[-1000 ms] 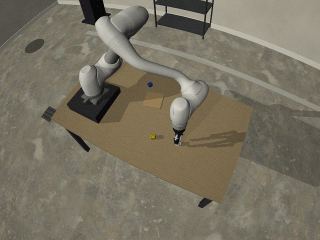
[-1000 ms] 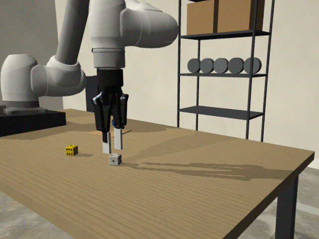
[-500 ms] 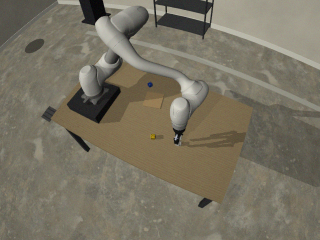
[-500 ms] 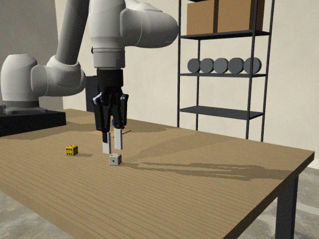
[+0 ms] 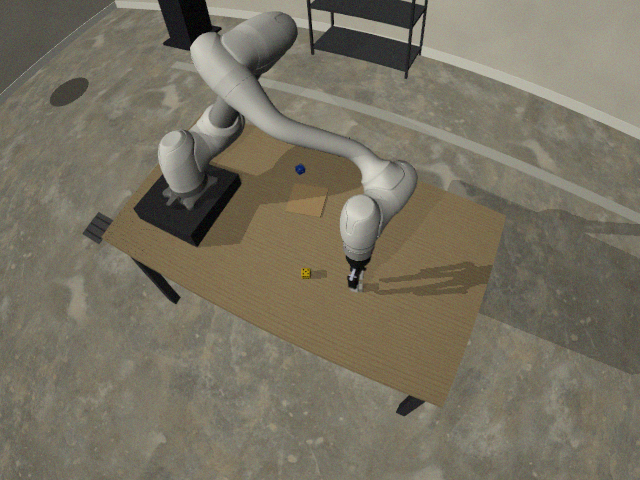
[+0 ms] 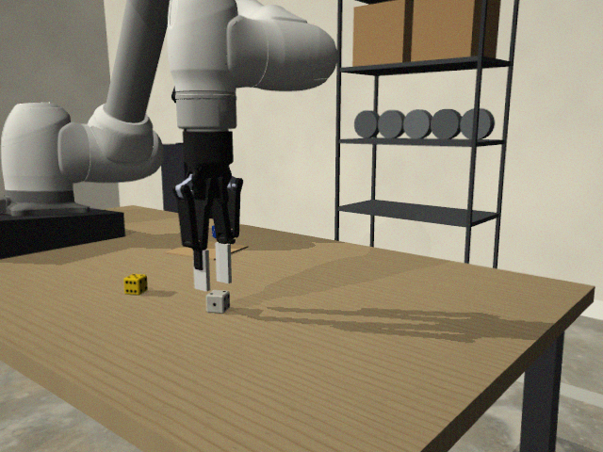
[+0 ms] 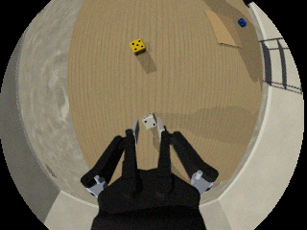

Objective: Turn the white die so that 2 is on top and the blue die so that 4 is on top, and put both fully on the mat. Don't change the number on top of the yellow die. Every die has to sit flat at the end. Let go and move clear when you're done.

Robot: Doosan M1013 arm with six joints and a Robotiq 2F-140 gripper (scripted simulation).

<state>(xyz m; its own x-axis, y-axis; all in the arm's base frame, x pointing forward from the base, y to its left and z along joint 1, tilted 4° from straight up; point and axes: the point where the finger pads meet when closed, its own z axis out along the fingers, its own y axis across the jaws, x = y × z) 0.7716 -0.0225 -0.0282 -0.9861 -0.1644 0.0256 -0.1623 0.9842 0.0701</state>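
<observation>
My gripper is now 60 mm above the white die and 10 mm to the right of it. The rest, counted from my hand: blue die 450 mm behind, 350 mm to the left, 60 mm below; mat 350 mm behind, 240 mm to the left, 70 mm below; yellow die 180 mm behind, 60 mm below, 40 mm to the right.
</observation>
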